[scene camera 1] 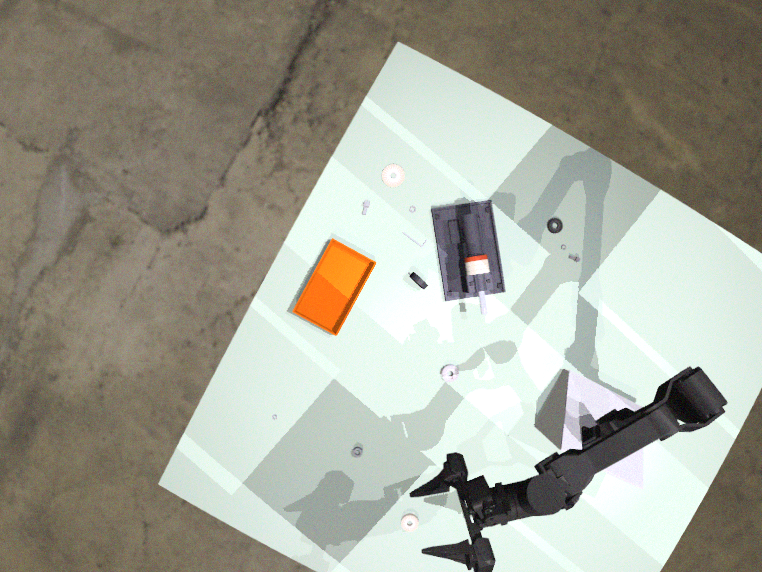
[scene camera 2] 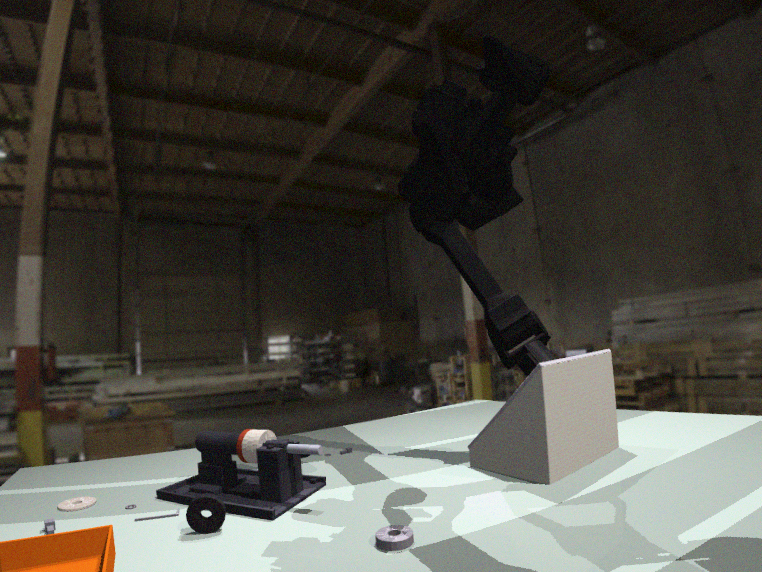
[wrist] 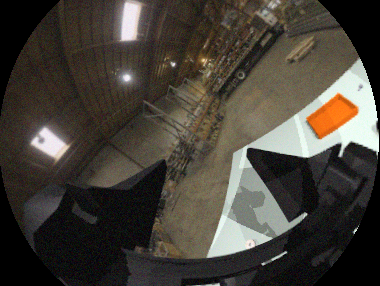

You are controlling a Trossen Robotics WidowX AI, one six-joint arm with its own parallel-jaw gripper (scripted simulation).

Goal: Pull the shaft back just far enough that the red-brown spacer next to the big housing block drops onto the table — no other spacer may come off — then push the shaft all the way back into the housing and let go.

Note:
The gripper is open and holds nothing. Further things: a black ring, a housing block and an orange tray.
The gripper is seen too in scene camera 1 and in the wrist view.

